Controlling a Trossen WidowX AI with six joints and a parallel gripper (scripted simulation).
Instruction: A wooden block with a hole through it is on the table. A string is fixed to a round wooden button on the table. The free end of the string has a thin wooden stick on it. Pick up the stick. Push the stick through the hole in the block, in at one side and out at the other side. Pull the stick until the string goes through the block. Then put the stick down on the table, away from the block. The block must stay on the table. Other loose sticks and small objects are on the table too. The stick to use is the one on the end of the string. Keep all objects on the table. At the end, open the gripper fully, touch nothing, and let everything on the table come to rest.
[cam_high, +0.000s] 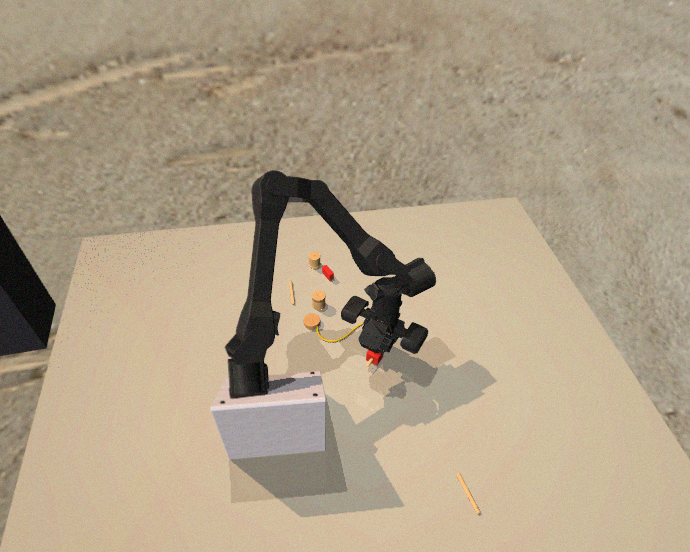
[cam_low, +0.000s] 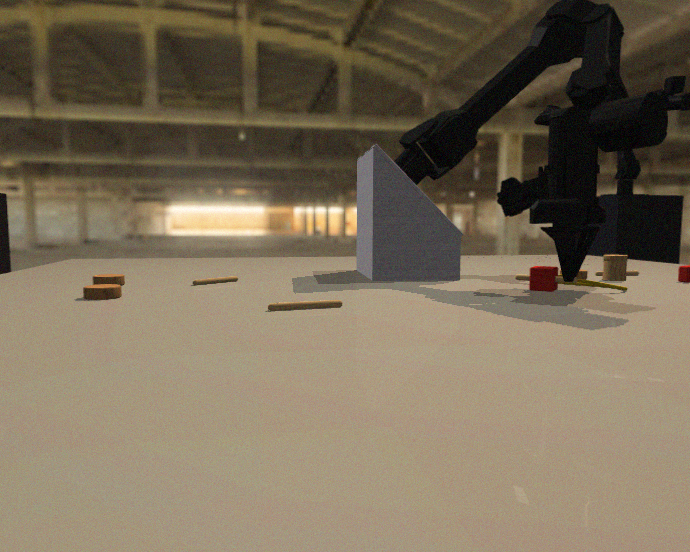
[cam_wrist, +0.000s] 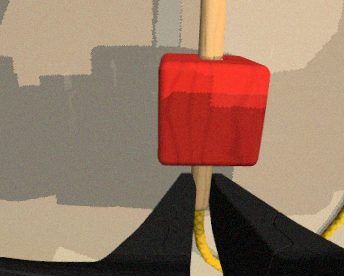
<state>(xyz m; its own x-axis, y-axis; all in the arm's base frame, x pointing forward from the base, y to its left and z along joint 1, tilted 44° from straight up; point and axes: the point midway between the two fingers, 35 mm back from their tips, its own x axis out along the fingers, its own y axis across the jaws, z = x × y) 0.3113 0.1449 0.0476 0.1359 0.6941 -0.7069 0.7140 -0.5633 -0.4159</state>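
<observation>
The red cube is 2 cm to the right of my gripper tip and 2 cm behind it. Also, from my gripper tip: round wooden button (14 cm behind, 11 cm to the left, 1 cm below).
</observation>
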